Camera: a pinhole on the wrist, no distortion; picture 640 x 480 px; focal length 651.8 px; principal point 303.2 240.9 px. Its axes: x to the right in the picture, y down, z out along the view. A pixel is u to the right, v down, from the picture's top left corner.
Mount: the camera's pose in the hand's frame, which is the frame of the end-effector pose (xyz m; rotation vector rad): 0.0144 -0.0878 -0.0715 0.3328 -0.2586 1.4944
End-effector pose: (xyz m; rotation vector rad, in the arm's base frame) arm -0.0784 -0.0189 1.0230 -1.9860 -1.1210 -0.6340
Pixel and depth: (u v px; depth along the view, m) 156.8 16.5 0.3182
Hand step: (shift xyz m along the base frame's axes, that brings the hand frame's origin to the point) -0.1662 0.3098 0.0830
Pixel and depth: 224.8 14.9 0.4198
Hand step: -0.1580 0.4169 0.0605
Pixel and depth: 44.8 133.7 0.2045
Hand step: -0.1795 0.1737 0.0737
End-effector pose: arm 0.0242 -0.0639 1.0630 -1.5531 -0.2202 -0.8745
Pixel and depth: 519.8 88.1 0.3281
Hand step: 0.1145 0.2312 0.1740
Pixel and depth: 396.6 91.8 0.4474
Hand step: 0.1170 0.3247 0.2643
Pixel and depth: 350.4 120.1 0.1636
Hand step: -0.0157 0.0867 0.1451
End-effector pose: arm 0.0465 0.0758 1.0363 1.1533 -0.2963 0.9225
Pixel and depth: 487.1 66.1 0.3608
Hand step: 0.2507 -0.2109 0.1195
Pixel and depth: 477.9 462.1 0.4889
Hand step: 0.1355 -0.4586 0.0117
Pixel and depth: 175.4 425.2 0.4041
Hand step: 0.2432 -0.3192 -0.1401
